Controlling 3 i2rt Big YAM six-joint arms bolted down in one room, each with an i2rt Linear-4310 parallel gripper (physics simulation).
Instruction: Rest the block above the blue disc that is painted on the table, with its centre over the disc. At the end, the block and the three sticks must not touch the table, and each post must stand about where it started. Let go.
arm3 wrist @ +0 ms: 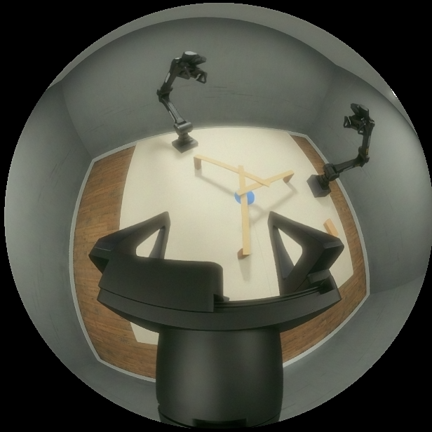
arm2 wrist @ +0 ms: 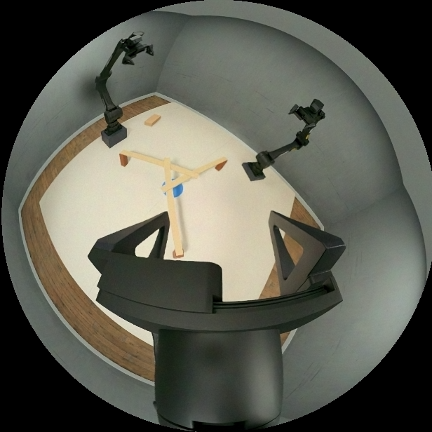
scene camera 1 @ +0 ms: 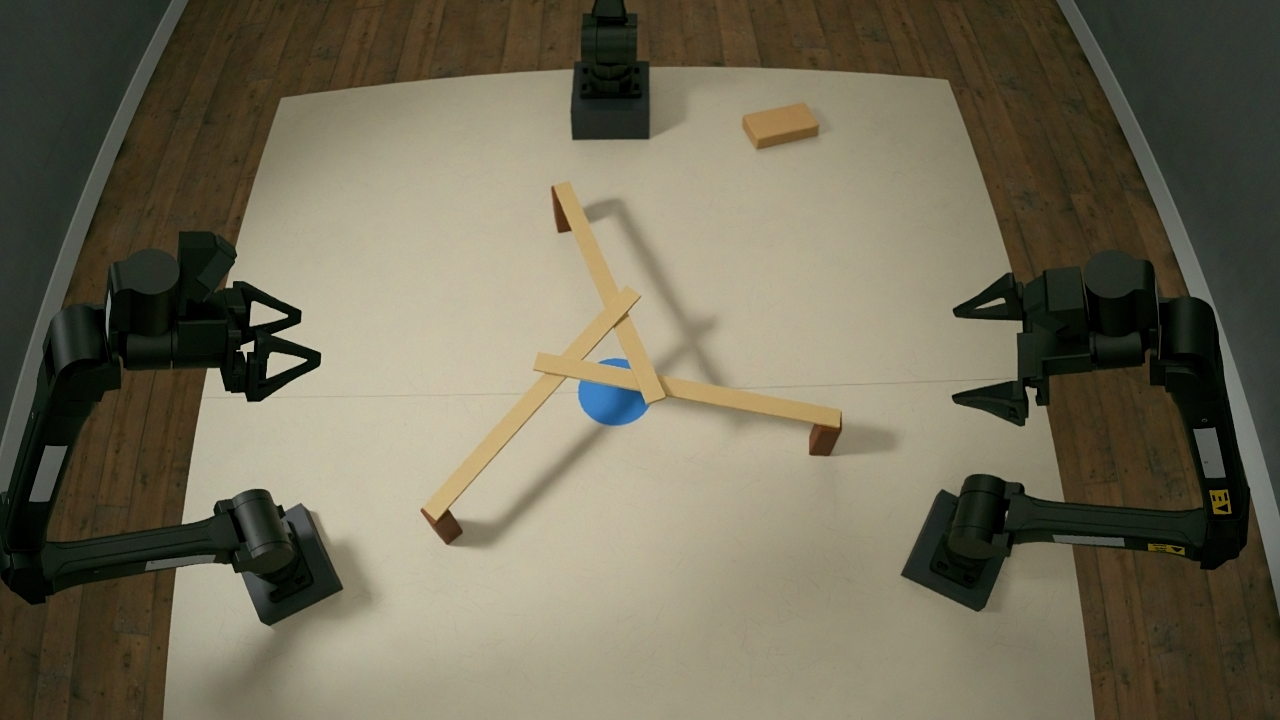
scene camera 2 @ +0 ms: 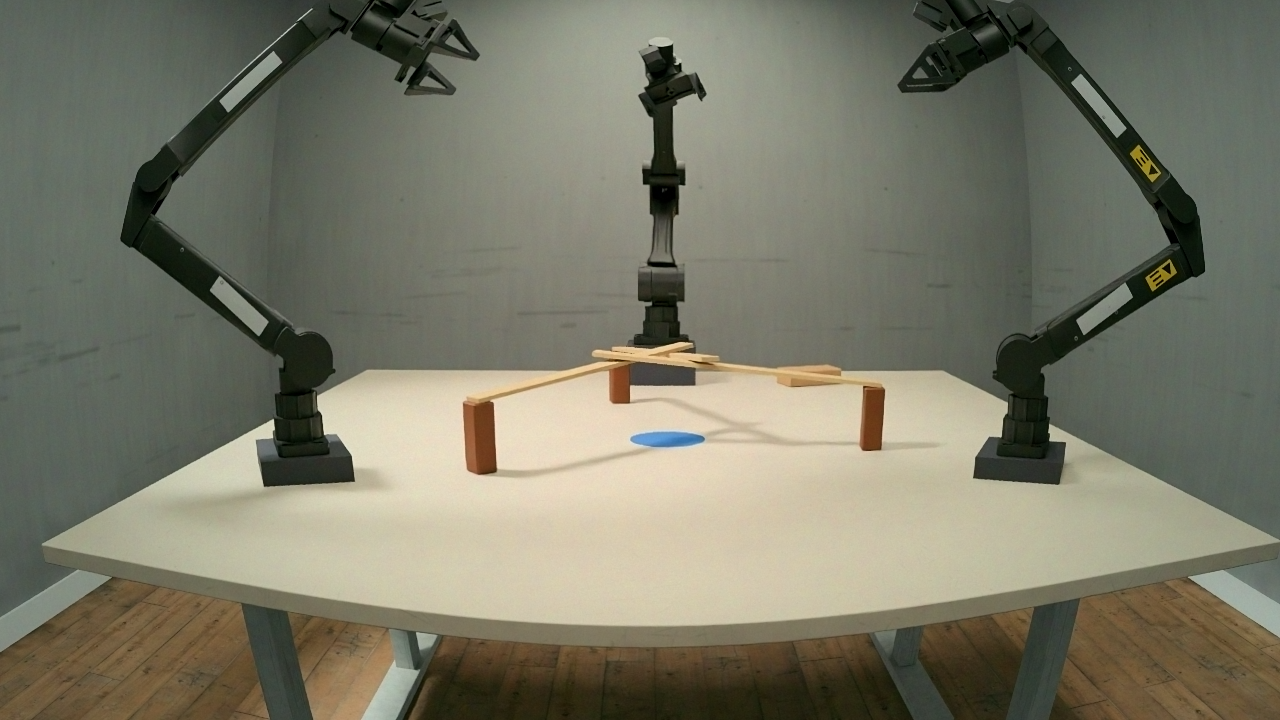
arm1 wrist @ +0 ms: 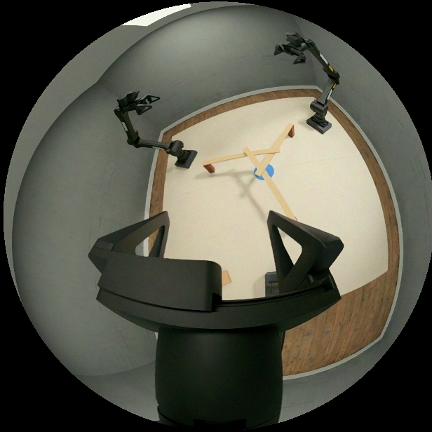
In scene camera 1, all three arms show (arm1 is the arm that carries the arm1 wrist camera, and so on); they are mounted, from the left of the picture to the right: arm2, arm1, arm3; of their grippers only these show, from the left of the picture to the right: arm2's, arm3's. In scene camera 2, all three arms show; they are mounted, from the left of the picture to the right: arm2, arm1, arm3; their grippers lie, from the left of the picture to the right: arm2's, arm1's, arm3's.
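Note:
The tan block [scene camera 1: 780,125] [scene camera 2: 808,375] [arm2 wrist: 152,120] lies flat on the table at the back right in scene camera 1. The blue disc [scene camera 1: 613,413] [scene camera 2: 666,439] is under three crossed sticks. The left stick [scene camera 1: 496,440] [scene camera 2: 537,385], back stick [scene camera 1: 586,241] and right stick [scene camera 1: 760,402] [scene camera 2: 787,371] each rest outer end on the left post [scene camera 1: 443,526] [scene camera 2: 479,438], back post [scene camera 1: 560,214] [scene camera 2: 619,385] and right post [scene camera 1: 824,439] [scene camera 2: 871,419]. Their inner ends overlap in a raised triangle. The arm1 gripper [arm1 wrist: 218,215], arm2 gripper [arm2 wrist: 220,215] [scene camera 1: 309,337] and arm3 gripper [arm3 wrist: 219,215] [scene camera 1: 955,354] are open, empty, high above the table.
The pale table [scene camera 1: 671,626] [scene camera 2: 644,573] carries the arm1 base [scene camera 1: 610,111] at the back near the block, the arm2 base [scene camera 1: 299,573] at the front left and the arm3 base [scene camera 1: 953,573] at the front right. Grey walls surround it.

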